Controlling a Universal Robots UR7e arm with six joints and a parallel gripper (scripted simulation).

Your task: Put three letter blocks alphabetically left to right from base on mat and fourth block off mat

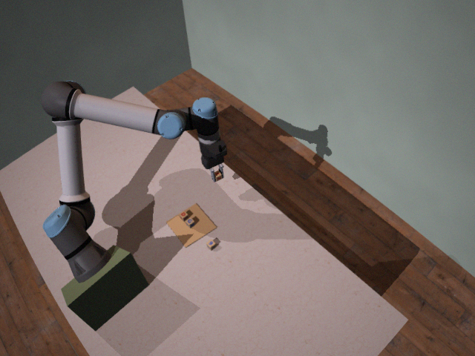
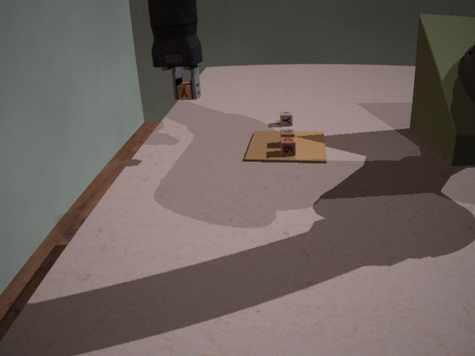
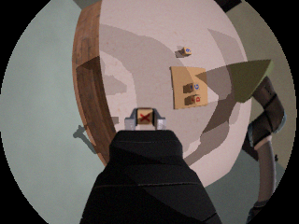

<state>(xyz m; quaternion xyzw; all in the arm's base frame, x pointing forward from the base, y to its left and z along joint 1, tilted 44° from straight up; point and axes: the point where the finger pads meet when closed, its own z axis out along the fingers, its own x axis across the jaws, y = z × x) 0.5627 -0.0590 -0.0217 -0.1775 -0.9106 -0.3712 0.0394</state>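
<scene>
Right now my hand is 170 mm past the tan mat, 10 mm to the left of it and 120 mm above it.
</scene>
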